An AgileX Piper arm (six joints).
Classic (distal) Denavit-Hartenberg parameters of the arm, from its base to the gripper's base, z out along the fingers. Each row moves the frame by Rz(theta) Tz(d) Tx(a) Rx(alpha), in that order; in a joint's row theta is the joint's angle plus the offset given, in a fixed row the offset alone. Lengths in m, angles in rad.
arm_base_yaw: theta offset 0, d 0.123, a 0, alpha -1.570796
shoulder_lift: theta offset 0.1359, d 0, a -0.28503, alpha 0
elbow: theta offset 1.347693, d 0, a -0.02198, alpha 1.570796
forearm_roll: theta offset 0, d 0.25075, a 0, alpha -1.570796
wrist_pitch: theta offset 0, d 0, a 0, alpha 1.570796
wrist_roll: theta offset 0, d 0.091, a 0, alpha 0
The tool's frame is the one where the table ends.
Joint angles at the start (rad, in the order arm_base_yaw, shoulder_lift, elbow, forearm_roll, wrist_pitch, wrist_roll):
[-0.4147, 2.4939, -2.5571, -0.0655, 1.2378, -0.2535]
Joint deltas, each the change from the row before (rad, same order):
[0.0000, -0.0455, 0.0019, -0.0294, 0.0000, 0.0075]
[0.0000, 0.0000, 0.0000, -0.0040, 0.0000, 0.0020]
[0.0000, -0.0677, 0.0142, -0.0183, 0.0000, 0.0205]
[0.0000, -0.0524, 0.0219, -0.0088, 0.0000, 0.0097]
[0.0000, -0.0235, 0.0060, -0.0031, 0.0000, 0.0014]
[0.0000, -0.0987, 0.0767, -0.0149, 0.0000, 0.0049]
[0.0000, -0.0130, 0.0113, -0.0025, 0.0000, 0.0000]
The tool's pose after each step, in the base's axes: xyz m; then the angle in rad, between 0 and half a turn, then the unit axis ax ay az. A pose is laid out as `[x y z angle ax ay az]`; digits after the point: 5 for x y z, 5 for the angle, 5 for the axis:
[0.48125 -0.22076 0.26539 2.67589 0.08013 0.98791 -0.13273]
[0.48110 -0.22107 0.26542 2.67700 0.08096 0.98761 -0.13441]
[0.47062 -0.21817 0.29699 2.63020 0.09180 0.98441 -0.15007]
[0.46169 -0.21506 0.31772 2.60307 0.09723 0.98259 -0.15834]
[0.45738 -0.21345 0.32794 2.58747 0.09838 0.98176 -0.16269]
[0.43878 -0.20665 0.35498 2.57109 0.10128 0.97969 -0.17304]
[0.43620 -0.20574 0.35806 2.57035 0.10130 0.97943 -0.17454]

